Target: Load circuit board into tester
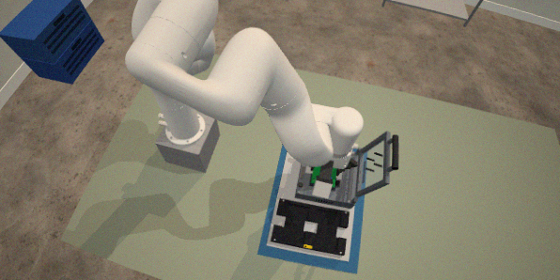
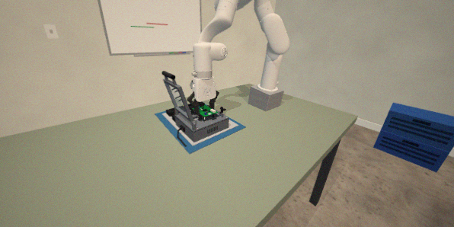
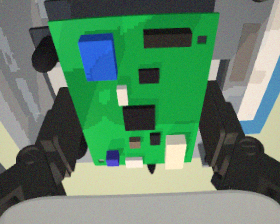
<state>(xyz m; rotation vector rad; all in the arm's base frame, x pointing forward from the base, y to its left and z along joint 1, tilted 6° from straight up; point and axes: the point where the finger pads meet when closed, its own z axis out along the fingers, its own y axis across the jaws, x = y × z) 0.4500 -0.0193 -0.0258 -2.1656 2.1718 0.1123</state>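
The green circuit board lies right at my hand. Round my hand: tester lid 13 cm ahead, 9 cm above; then latch hook 6 cm behind, 6 cm to the left.
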